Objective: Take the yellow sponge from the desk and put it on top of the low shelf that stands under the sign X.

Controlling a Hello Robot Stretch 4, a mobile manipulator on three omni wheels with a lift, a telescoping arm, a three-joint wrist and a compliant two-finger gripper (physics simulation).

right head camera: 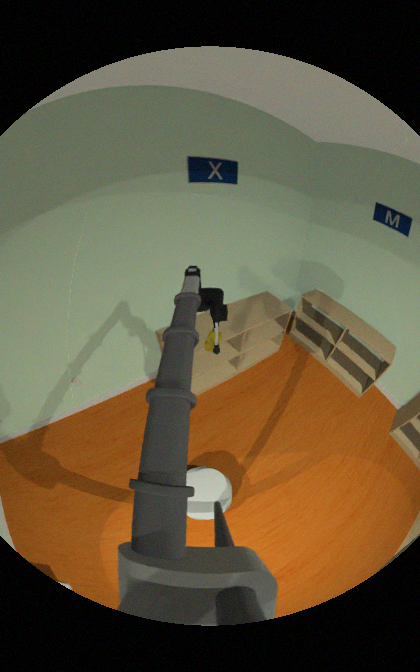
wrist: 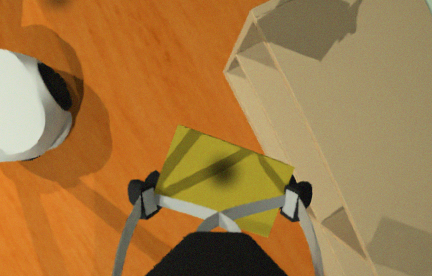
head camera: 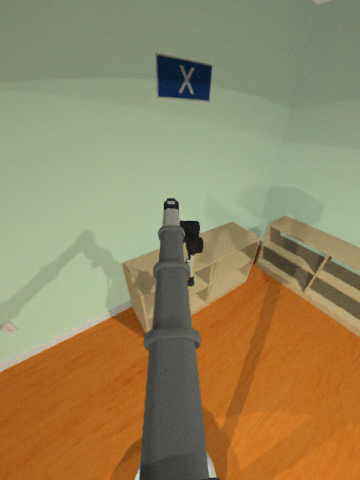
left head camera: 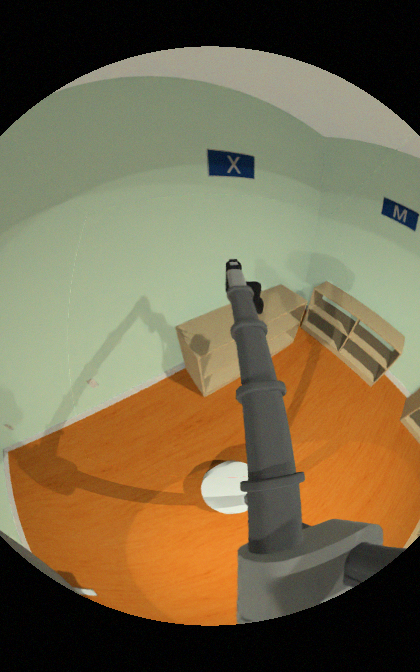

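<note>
The yellow sponge is held between the two fingertips of my gripper, turned a little askew. In the right head view the gripper hangs in front of the low shelf. In the wrist view the sponge is over the floor, with its right corner overlapping the shelf's front edge. The blue sign X is on the wall above this shelf. The arm hides part of the shelf in the head views. The desk does not show.
A second low shelf stands at the right, under sign M. Part of a third shelf shows at the right edge. My white round base is on the orange floor.
</note>
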